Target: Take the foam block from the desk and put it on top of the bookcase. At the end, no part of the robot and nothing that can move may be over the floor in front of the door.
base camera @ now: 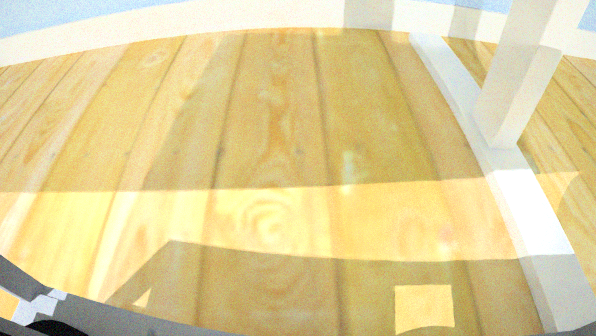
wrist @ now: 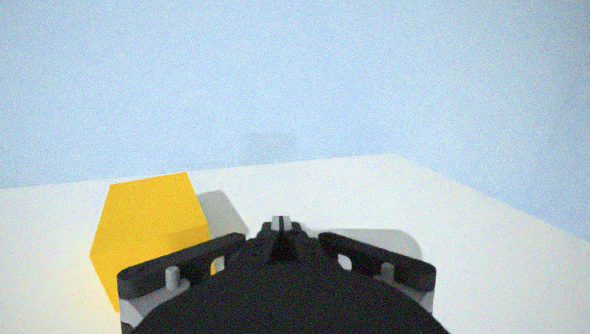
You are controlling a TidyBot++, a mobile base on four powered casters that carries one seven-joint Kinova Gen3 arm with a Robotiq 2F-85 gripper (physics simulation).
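Frame: origin at the arm's base, x ahead, y left, z up, level; millimetres.
Seen in the pictures: gripper, fingertip midpoint: [wrist: 280, 227].
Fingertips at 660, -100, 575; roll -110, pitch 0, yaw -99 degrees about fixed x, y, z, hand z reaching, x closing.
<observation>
A point is followed by its place in that frame, as x, y, z.
The yellow foam block [wrist: 150, 215] @[655, -12, 599] rests on a white surface, which looks like the desk top [wrist: 350, 195] @[735, -199, 553], in the wrist view. It is left of my gripper [wrist: 281, 223] @[660, -100, 575], and the left finger linkage hides part of its lower right side. My gripper is shut, with its fingertips together and no object between them. It points over the white surface toward the wall, apart from the visible part of the block. The bookcase and the door do not show in either view.
The surface's far edge meets a pale blue wall [wrist: 300, 75] @[890, -166, 690]; its right edge slants toward the lower right. In the base view, a white post [base camera: 520, 85] @[450, -265, -251] stands on a white floor bar [base camera: 450, 75] at the right. A white skirting board [base camera: 200, 20] @[822, 302, -361] runs behind the wooden floor [base camera: 270, 125] @[486, 76, -397].
</observation>
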